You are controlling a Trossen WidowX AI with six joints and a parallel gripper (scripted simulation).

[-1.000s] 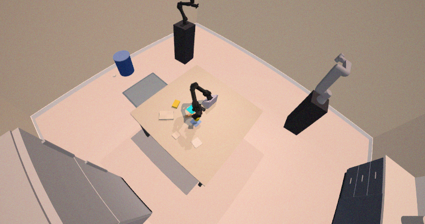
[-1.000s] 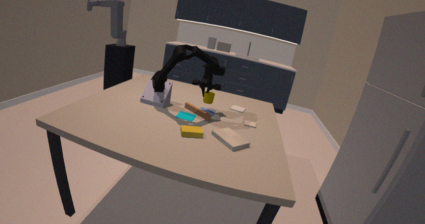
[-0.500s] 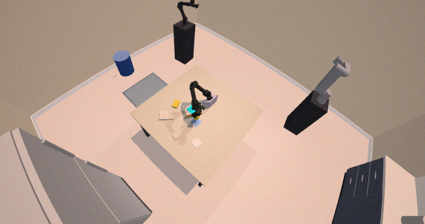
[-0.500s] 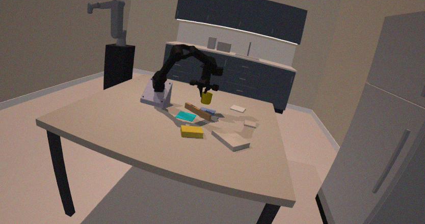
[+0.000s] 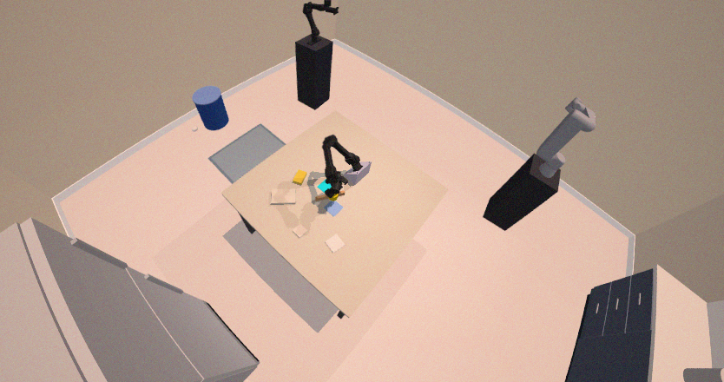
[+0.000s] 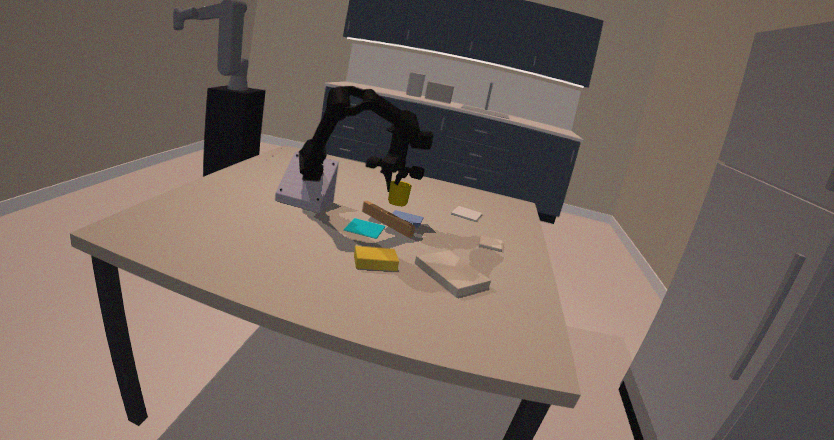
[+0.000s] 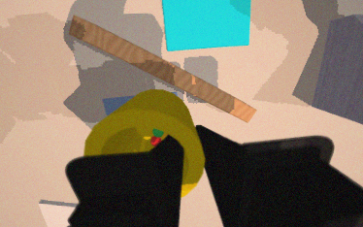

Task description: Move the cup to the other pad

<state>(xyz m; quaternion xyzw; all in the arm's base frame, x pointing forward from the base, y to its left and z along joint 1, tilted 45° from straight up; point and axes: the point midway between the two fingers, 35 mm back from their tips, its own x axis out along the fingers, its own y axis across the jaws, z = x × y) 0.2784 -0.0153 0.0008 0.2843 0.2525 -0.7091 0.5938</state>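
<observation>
Right now my gripper tip is 50 mm past the cyan pad, 120 mm to the left of it and 100 mm above it. Round my gripper tip: pale blue pad 70 mm ahead, 30 mm to the left, 100 mm below; yellow cup 20 mm ahead; wooden bar 10 mm ahead, 40 mm to the right, 90 mm below.
</observation>
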